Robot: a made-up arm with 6 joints. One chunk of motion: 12 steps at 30 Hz.
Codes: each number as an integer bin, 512 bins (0 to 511) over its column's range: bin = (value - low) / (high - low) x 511, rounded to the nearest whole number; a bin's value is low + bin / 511 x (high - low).
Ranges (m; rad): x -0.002..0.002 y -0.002..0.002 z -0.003..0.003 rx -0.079..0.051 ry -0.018..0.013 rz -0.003..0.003
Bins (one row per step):
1: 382 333 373 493 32 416
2: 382 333 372 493 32 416
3: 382 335 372 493 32 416
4: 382 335 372 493 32 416
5: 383 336 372 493 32 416
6: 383 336 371 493 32 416
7: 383 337 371 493 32 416
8: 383 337 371 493 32 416
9: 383 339 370 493 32 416
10: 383 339 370 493 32 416
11: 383 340 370 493 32 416
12: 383 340 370 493 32 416
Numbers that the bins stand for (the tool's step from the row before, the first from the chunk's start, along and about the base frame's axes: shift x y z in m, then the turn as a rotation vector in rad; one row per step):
1: 0.00099 0.00061 0.00138 0.04642 -0.01606 0.00188
2: 0.00099 0.00061 0.00137 0.04642 -0.01606 0.00188
3: 0.00099 0.00062 0.00137 0.04642 -0.01606 0.00188
4: 0.00099 0.00062 0.00137 0.04642 -0.01606 0.00188
5: 0.00100 0.00063 0.00137 0.04642 -0.01606 0.00188
6: 0.00100 0.00063 0.00136 0.04642 -0.01606 0.00188
7: 0.00100 0.00064 0.00136 0.04642 -0.01606 0.00188
8: 0.00100 0.00064 0.00136 0.04642 -0.01606 0.00188
9: 0.00100 0.00065 0.00134 0.04642 -0.01606 0.00188
10: 0.00100 0.00065 0.00134 0.04642 -0.01606 0.00188
11: 0.00100 0.00066 0.00134 0.04642 -0.01606 0.00188
12: 0.00100 0.00066 0.00134 0.04642 -0.01606 0.00188

